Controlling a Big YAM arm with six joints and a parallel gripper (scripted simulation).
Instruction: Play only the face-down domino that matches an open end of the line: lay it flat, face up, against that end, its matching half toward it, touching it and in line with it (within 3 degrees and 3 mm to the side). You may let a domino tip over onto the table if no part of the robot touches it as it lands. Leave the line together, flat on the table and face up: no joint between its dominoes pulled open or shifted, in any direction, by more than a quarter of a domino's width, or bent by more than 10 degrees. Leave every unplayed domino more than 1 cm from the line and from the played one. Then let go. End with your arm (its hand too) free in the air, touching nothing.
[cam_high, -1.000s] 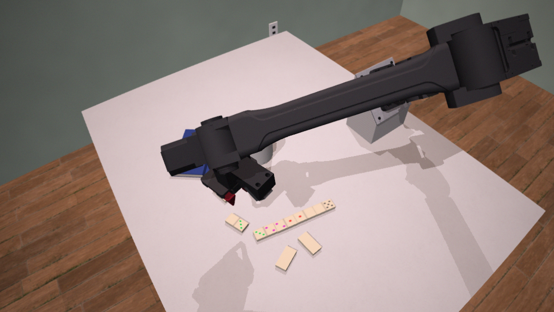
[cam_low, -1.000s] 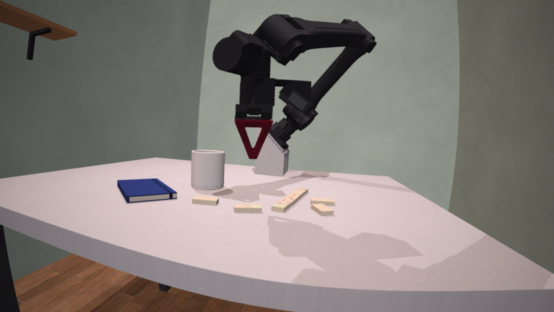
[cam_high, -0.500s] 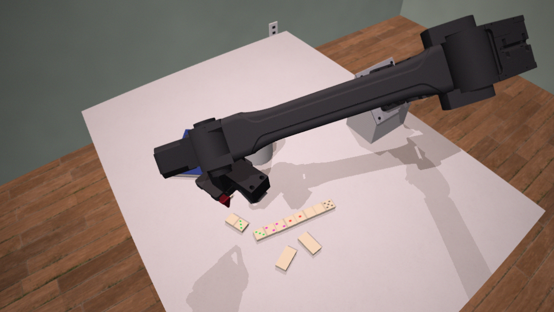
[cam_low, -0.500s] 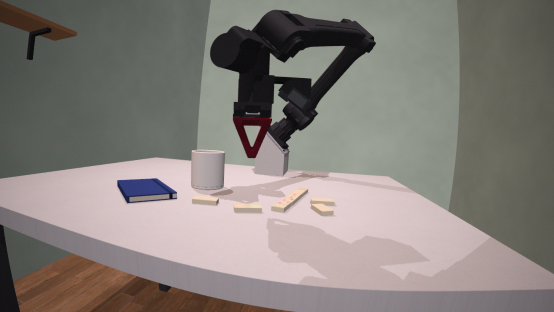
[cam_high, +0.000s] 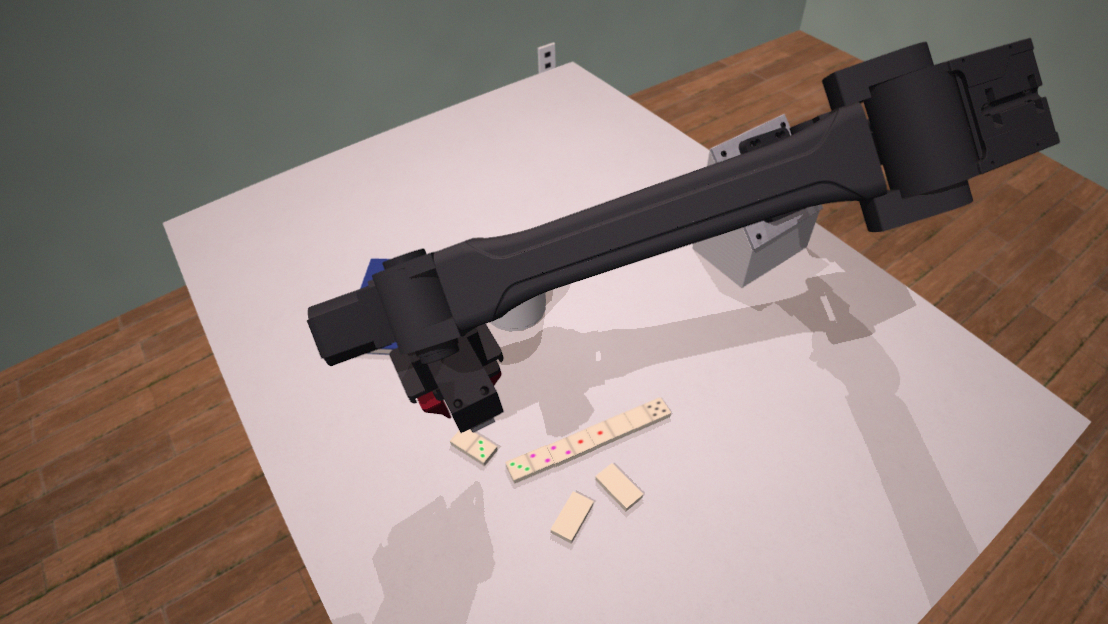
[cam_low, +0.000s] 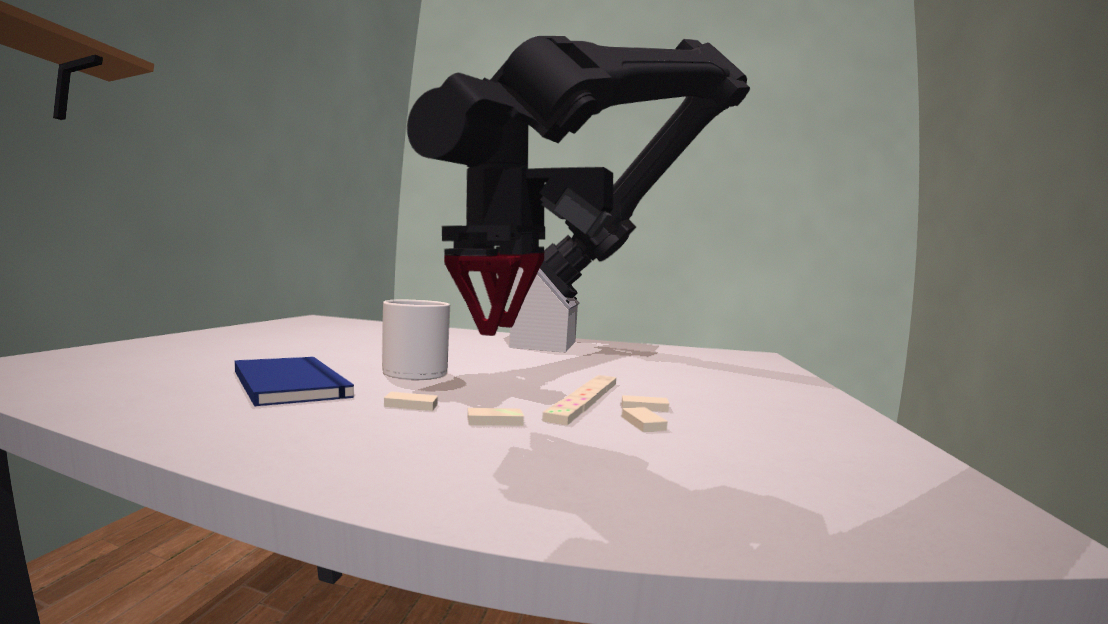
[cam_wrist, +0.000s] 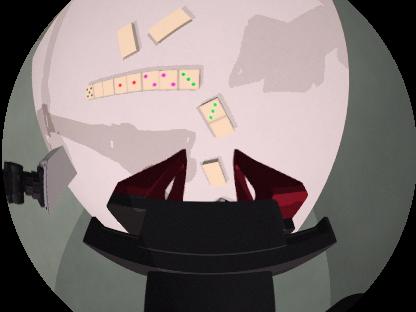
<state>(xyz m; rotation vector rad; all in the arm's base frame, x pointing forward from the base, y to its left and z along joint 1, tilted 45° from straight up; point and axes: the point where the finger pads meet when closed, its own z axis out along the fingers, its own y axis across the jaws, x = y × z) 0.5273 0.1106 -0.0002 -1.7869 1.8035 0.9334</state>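
The domino lies 9 cm below my hand. Also, from my hand: white mug: 17 cm to the right, 15 cm behind, 6 cm below; then blue notebook: 27 cm to the right, 9 cm below.
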